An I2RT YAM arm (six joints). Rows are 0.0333 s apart.
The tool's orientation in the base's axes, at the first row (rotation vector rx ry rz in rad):
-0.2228 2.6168 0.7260
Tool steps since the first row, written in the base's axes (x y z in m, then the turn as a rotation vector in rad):
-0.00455 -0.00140 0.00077 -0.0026 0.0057 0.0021
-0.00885 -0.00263 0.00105 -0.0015 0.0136 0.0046
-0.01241 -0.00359 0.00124 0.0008 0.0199 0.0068
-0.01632 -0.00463 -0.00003 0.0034 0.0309 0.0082
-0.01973 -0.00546 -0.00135 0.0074 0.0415 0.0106
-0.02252 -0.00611 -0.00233 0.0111 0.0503 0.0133
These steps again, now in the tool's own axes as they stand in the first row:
0.00383 0.00033 -0.00291 0.0012 0.0065 0.0004
0.00764 0.00053 -0.00526 -0.0012 0.0141 0.0030
0.01081 0.00071 -0.00715 -0.0045 0.0198 0.0054
0.01492 0.00026 -0.00806 -0.0079 0.0292 0.0110
0.01860 -0.00017 -0.00865 -0.0130 0.0383 0.0160
0.02157 -0.00045 -0.00920 -0.0179 0.0460 0.0198

